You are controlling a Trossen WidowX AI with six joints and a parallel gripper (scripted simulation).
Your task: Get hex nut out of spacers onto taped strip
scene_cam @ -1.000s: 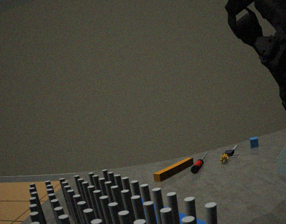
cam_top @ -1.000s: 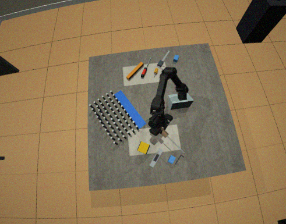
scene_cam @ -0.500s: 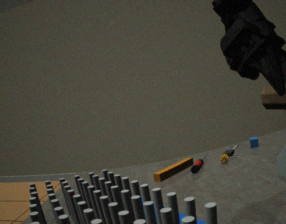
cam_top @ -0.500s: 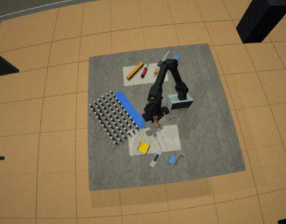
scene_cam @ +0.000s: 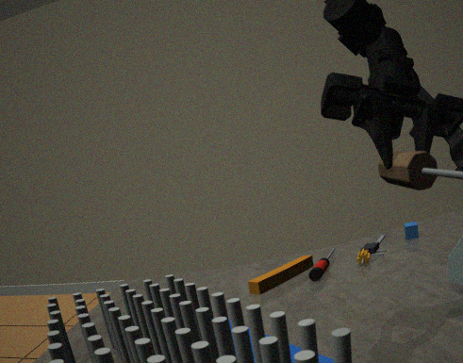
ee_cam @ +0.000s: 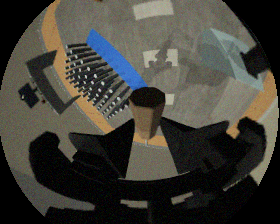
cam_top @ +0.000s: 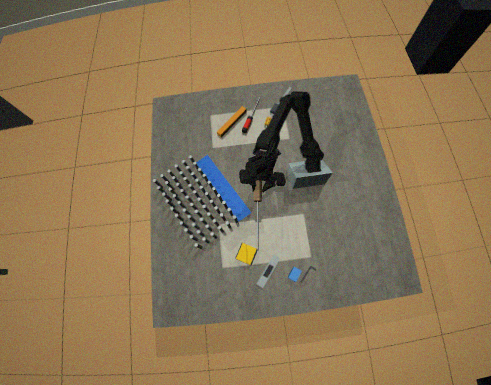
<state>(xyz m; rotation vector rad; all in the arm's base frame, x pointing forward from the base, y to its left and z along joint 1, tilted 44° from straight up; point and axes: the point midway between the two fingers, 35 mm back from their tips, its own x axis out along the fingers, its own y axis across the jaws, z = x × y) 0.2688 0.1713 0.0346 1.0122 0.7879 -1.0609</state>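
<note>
The blue taped strip lies 18 cm ahead of my gripper tip, 12 cm to the right of it and 23 cm below it. From my gripper tip the other things lie so: hook tool (1 cm ahead, 10 cm to the left, 1 cm below); grey flat tool (1 cm behind, 33 cm to the left, 22 cm below); yellow block (8 cm ahead, 24 cm to the left, 21 cm below).
</note>
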